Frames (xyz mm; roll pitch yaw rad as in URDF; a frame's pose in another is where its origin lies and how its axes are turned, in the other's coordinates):
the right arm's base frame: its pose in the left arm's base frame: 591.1 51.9 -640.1 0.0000 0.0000 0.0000
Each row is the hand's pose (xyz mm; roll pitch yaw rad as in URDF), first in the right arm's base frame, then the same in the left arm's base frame.
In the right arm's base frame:
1: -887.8 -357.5 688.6 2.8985 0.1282 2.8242
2: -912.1 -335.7 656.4 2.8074 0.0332 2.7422
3: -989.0 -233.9 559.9 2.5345 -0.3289 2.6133
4: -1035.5 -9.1 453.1 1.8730 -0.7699 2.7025
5: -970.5 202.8 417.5 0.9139 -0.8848 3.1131
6: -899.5 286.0 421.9 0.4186 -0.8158 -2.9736
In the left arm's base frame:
1: -296.7 -305.6 48.5 2.8985 0.1282 2.8242
2: -321.0 -283.8 16.3 2.8074 0.0332 2.7422
3: -397.9 -182.0 -80.2 2.5345 -0.3289 2.6133
4: -444.4 42.8 -187.0 1.8730 -0.7699 2.7025
5: -379.4 254.7 -222.6 0.9139 -0.8848 3.1131
6: -308.4 337.9 -218.2 0.4186 -0.8158 -2.9736

